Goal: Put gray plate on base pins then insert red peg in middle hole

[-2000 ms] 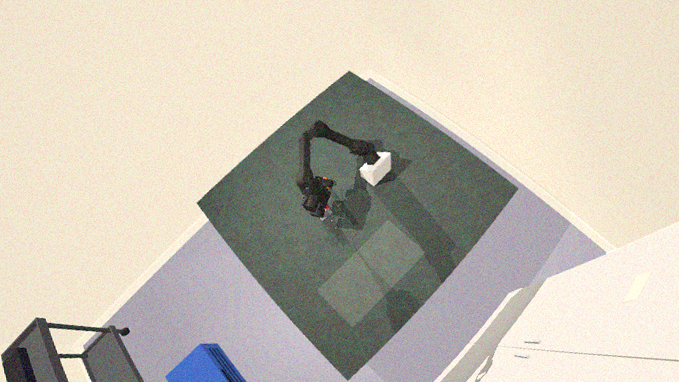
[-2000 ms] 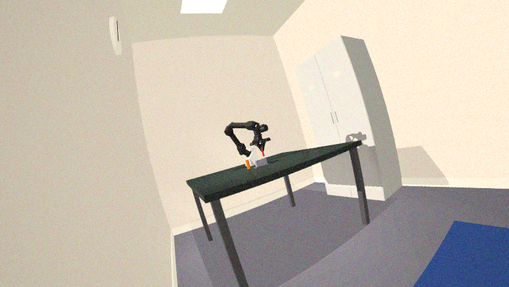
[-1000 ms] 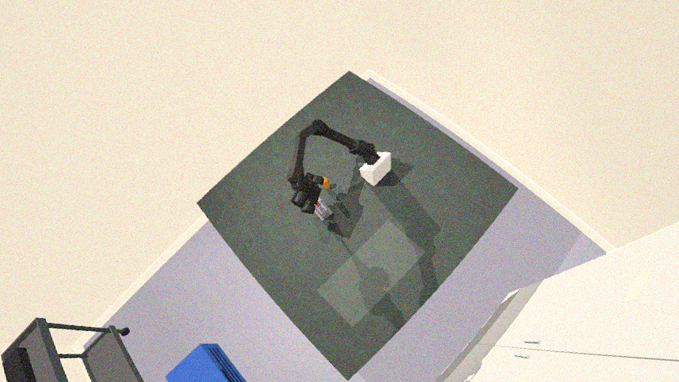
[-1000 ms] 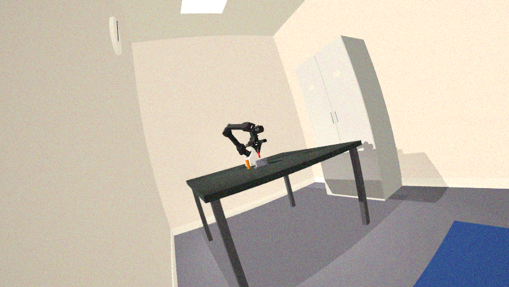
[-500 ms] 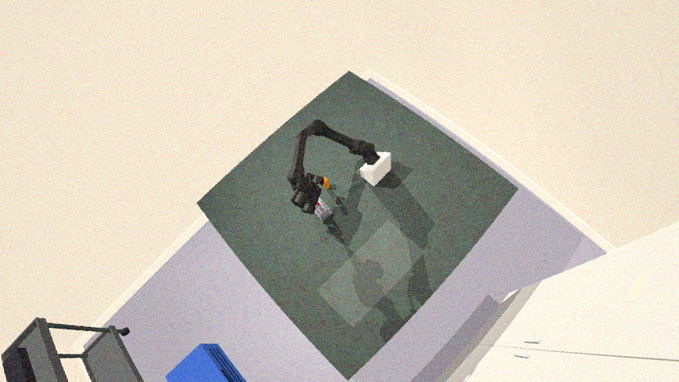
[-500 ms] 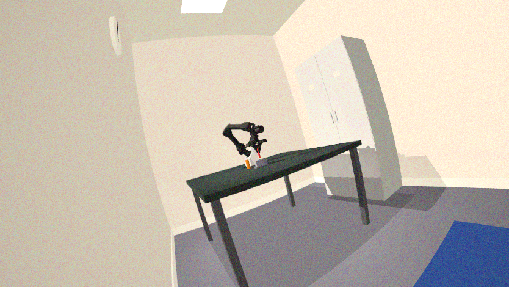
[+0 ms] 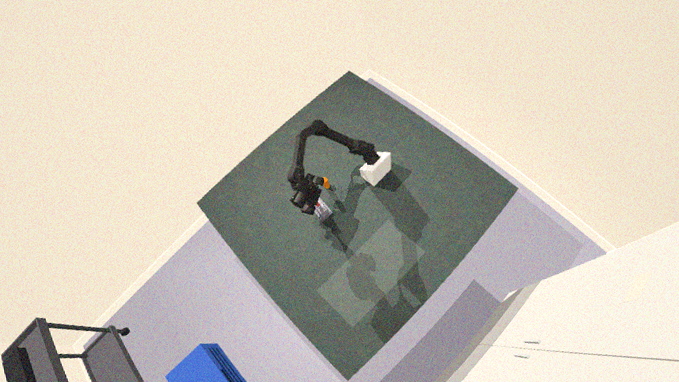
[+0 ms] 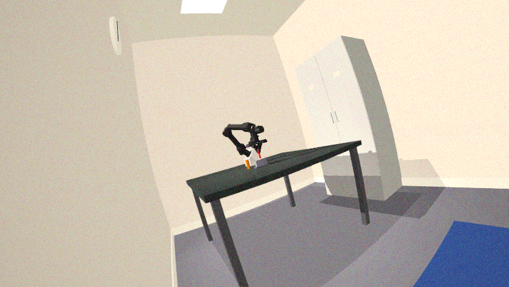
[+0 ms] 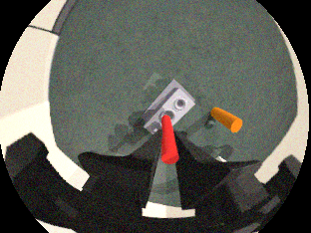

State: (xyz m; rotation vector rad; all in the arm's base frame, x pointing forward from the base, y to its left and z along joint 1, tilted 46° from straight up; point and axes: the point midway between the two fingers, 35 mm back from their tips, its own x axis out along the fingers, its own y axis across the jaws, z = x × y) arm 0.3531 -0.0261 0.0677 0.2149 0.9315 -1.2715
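My gripper tip is 7 cm above the gray plate. The rest, counted from my gripper tip: orange cylinder: 12 cm behind, 7 cm to the right, 7 cm below; red peg: right at my gripper tip.
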